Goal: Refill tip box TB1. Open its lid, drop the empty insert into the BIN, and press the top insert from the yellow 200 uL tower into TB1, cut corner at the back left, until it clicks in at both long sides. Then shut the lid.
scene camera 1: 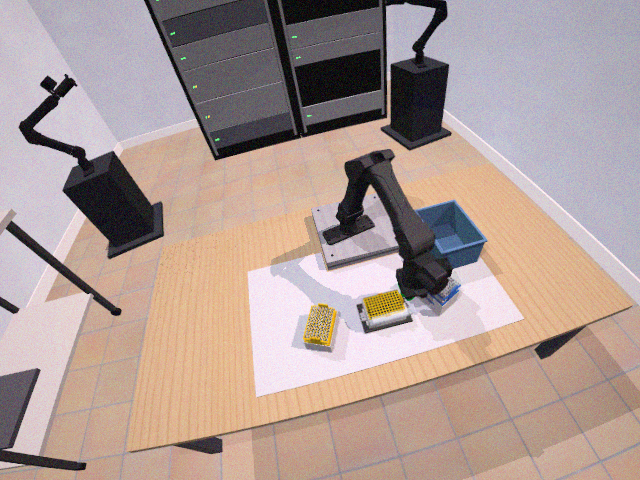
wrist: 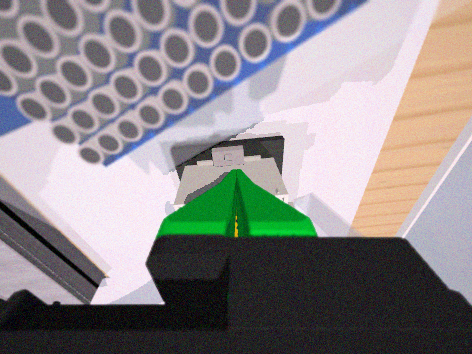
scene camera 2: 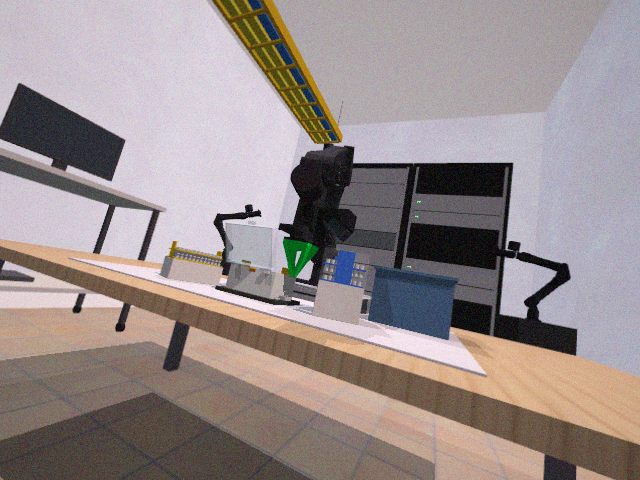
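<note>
Tip box TB1 [scene camera 1: 388,322] [scene camera 2: 256,284] [wrist: 262,182] sits in a dark base on the white mat. Its clear lid [scene camera 2: 249,245] stands open and upright in scene camera 2. The yellow perforated insert [scene camera 1: 383,303] is in TB1. My gripper [scene camera 2: 294,274] [wrist: 236,177] is shut, its green fingertips together with no object between them. It is low at TB1's end nearer the blue tower; whether the tips touch the box is unclear. In the wrist view my gripper hides most of TB1. The yellow 200 uL tower [scene camera 1: 320,325] [scene camera 2: 190,269] stands left of TB1, with tips in its top insert.
A blue tip tower [scene camera 1: 445,293] [scene camera 2: 338,299] [wrist: 175,55] stands close to the right of TB1. The blue BIN [scene camera 1: 467,254] [scene camera 2: 413,302] is behind it, near the arm's base plate [scene camera 1: 361,256]. The white mat [scene camera 1: 289,372] lies on the wooden table [scene camera 1: 191,361].
</note>
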